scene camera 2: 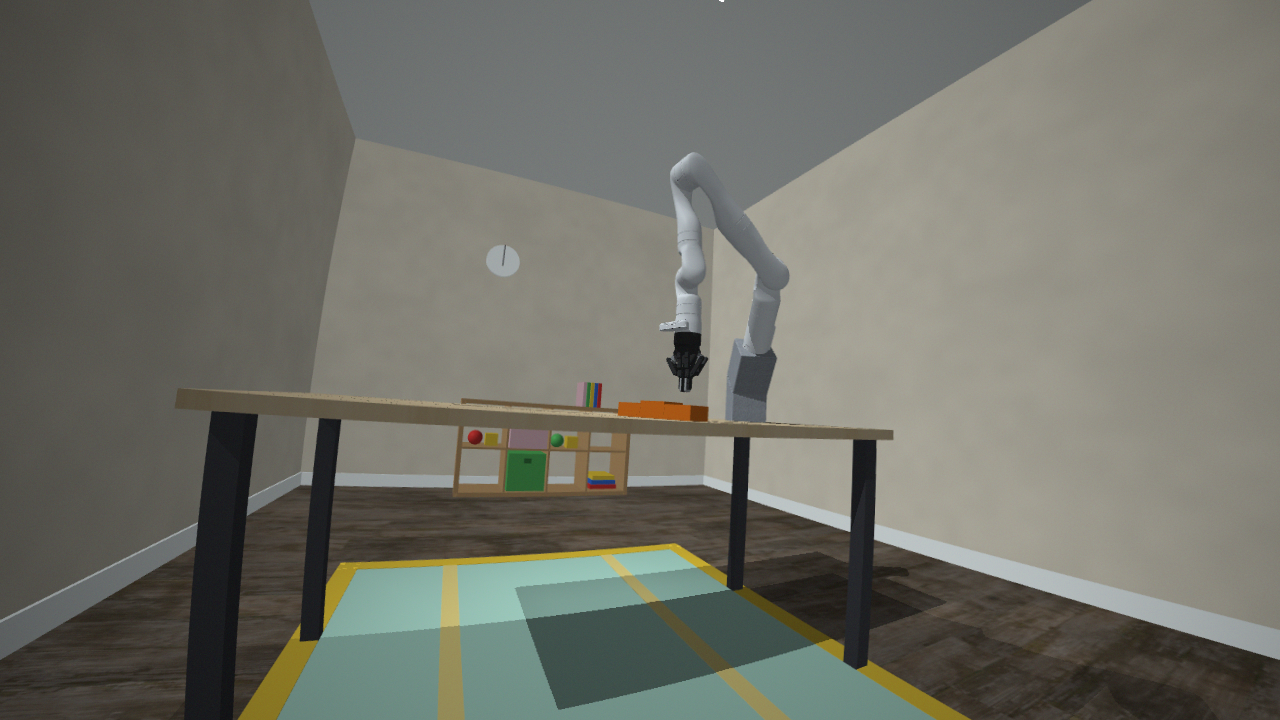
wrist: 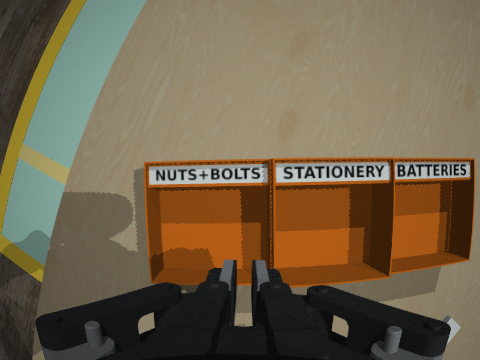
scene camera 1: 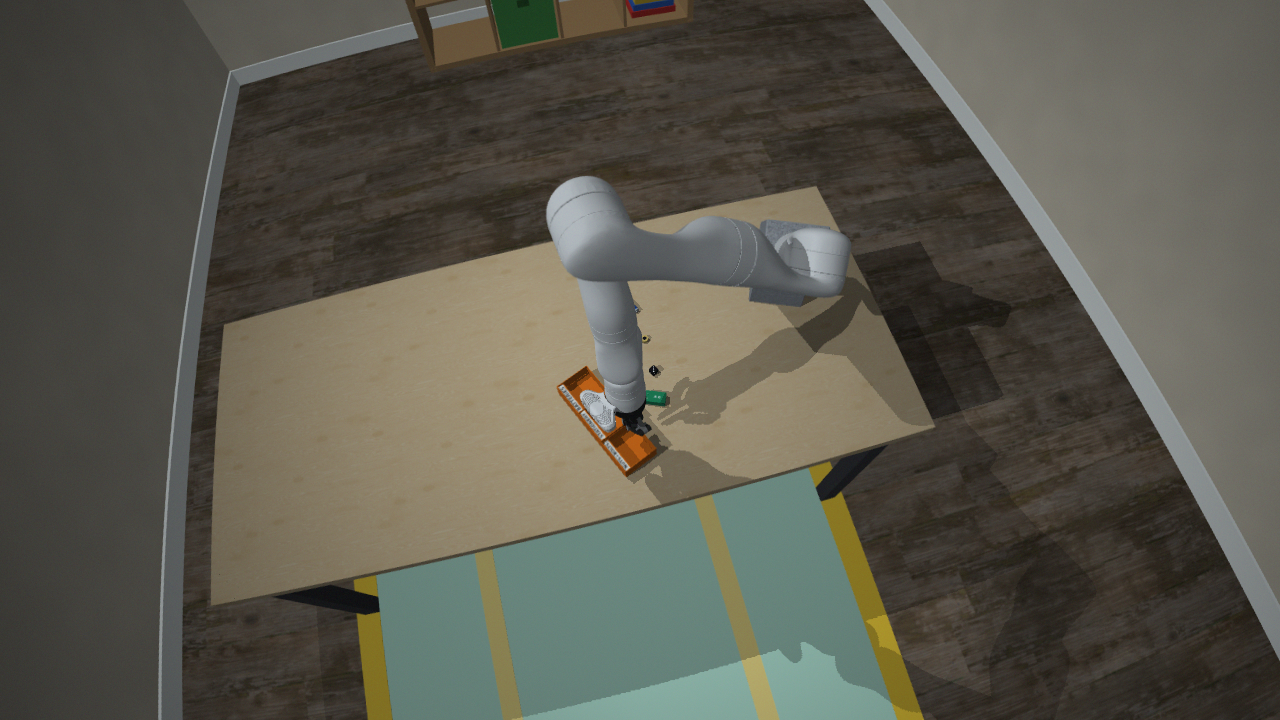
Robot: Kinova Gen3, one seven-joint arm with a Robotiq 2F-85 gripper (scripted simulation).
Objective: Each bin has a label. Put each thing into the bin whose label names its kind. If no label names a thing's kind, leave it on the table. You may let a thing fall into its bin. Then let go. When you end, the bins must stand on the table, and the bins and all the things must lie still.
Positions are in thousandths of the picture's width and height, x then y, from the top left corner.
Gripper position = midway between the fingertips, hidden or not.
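Note:
On scene camera 2 you can see the gripper (scene camera 2: 535, 545). The wrist view has the gripper (wrist: 509, 768) in it too.

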